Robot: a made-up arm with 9 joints. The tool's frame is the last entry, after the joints.
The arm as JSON. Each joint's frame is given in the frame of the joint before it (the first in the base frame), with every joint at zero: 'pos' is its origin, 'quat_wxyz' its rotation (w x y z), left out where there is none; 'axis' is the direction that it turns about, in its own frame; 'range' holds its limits. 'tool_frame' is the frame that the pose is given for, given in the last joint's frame.
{
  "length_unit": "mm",
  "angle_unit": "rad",
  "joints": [
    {
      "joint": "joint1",
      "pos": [
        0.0,
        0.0,
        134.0
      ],
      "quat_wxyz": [
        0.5,
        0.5,
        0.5,
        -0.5
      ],
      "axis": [
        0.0,
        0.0,
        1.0
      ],
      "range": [
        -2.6,
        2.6
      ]
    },
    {
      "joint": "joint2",
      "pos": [
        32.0,
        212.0,
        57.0
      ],
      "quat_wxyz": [
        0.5,
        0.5,
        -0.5,
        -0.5
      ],
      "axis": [
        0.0,
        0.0,
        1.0
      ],
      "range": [
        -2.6,
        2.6
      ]
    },
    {
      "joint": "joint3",
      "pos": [
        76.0,
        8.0,
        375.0
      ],
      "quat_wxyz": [
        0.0,
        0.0,
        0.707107,
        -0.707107
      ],
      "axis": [
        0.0,
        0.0,
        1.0
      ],
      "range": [
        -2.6,
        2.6
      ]
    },
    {
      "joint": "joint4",
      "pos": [
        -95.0,
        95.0,
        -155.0
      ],
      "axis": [
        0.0,
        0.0,
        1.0
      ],
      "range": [
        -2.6,
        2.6
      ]
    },
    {
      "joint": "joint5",
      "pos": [
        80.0,
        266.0,
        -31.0
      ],
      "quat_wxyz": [
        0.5,
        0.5,
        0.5,
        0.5
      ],
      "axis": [
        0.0,
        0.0,
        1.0
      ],
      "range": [
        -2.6,
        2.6
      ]
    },
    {
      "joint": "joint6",
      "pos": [
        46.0,
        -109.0,
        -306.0
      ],
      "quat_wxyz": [
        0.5,
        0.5,
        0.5,
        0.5
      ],
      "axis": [
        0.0,
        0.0,
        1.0
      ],
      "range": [
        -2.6,
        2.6
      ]
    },
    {
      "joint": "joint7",
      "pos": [
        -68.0,
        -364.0,
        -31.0
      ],
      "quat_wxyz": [
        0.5,
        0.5,
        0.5,
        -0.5
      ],
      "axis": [
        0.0,
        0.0,
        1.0
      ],
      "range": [
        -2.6,
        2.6
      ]
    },
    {
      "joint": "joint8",
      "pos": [
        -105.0,
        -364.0,
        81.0
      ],
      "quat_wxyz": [
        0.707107,
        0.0,
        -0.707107,
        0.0
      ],
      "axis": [
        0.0,
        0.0,
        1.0
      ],
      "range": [
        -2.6,
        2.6
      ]
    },
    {
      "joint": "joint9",
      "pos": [
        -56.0,
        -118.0,
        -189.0
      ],
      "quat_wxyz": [
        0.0,
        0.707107,
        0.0,
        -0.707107
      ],
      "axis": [
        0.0,
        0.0,
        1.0
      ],
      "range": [
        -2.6,
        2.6
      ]
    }
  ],
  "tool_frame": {
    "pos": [
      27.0,
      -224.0,
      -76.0
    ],
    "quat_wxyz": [
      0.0,
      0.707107,
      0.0,
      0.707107
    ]
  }
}
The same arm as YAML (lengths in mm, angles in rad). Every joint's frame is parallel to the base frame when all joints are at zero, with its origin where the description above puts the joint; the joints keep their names.
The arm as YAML. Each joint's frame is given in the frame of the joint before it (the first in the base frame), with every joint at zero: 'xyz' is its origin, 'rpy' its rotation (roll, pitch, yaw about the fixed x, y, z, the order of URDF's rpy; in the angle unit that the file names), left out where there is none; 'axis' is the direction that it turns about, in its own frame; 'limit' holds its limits. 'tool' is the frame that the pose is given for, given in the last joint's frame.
units:
  length: mm
  angle: rad
joints:
  - name: joint1
    type: revolute
    origin:
      xyz: [0.0, 0.0, 134.0]
    axis: "-y"
    limit:
      lower: -2.6
      upper: 2.6
  - name: joint2
    type: revolute
    origin:
      xyz: [212.0, -57.0, -32.0]
    axis: "+z"
    limit:
      lower: -2.6
      upper: 2.6
  - name: joint3
    type: revolute
    origin:
      xyz: [-76.0, -8.0, 375.0]
    axis: "+y"
    limit:
      lower: -2.6
      upper: 2.6
  - name: joint4
    type: revolute
    origin:
      xyz: [-95.0, -155.0, -95.0]
    axis: "+y"
    limit:
      lower: -2.6
      upper: 2.6
  - name: joint5
    type: revolute
    origin:
      xyz: [80.0, -31.0, -266.0]
    axis: "+x"
    limit:
      lower: -2.6
      upper: 2.6
  - name: joint6
    type: revolute
    origin:
      xyz: [-306.0, -109.0, -46.0]
    axis: "-z"
    limit:
      lower: -2.6
      upper: 2.6
  - name: joint7
    type: revolute
    origin:
      xyz: [-364.0, -68.0, 31.0]
    axis: "-x"
    limit:
      lower: -2.6
      upper: 2.6
  - name: joint8
    type: revolute
    origin:
      xyz: [-81.0, -364.0, -105.0]
    axis: "-z"
    limit:
      lower: -2.6
      upper: 2.6
  - name: joint9
    type: revolute
    origin:
      xyz: [56.0, -118.0, 189.0]
    axis: "+x"
    limit:
      lower: -2.6
      upper: 2.6
tool:
  origin:
    xyz: [-76.0, 224.0, 27.0]

